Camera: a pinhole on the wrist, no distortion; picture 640 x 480 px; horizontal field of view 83.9 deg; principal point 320.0 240.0 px. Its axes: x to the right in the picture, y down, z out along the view. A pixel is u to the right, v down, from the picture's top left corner.
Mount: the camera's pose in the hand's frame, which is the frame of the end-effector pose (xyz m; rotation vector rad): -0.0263 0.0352 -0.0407 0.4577 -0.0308 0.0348
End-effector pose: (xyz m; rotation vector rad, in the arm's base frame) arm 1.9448 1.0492 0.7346 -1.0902 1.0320 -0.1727
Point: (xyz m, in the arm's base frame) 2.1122 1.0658 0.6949
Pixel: 594.6 287.5
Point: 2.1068 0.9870 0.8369
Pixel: 473.7 17.0
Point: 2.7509 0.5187 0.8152
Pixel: outside the picture
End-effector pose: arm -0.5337 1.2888 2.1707 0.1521 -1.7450 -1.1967
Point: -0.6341 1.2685 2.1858
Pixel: 612.6 170.8
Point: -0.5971 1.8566 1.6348
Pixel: outside the picture
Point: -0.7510 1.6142 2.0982
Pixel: 247.3 406.7
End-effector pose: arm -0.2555 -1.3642 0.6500 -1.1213 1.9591 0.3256
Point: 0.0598 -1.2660 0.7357
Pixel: 115.1 98.3
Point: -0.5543 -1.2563 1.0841
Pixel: behind the camera
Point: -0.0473 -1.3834 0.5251
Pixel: 427.0 138.5
